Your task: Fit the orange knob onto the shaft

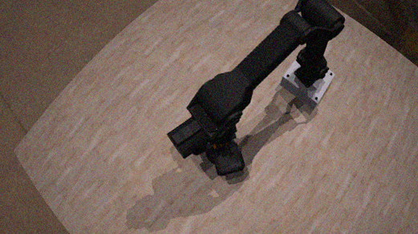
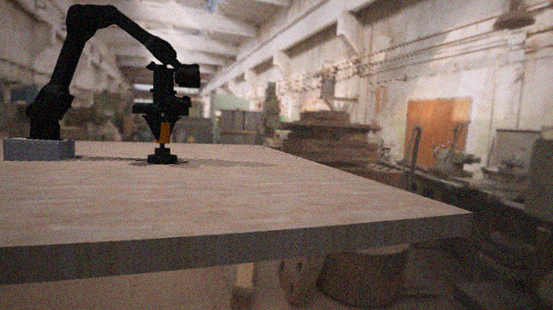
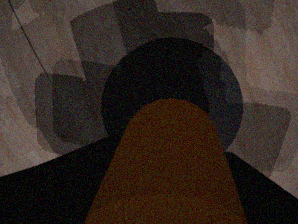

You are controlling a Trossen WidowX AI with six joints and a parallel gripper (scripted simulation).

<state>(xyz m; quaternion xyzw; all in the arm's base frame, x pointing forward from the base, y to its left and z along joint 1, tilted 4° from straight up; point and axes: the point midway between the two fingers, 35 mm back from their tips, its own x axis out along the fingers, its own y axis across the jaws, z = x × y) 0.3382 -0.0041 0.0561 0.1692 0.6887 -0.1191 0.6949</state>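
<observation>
The dark pedestal is 4 cm below my gripper tip. The rest, counted from my gripper tip: orange knob (2 cm above).
</observation>
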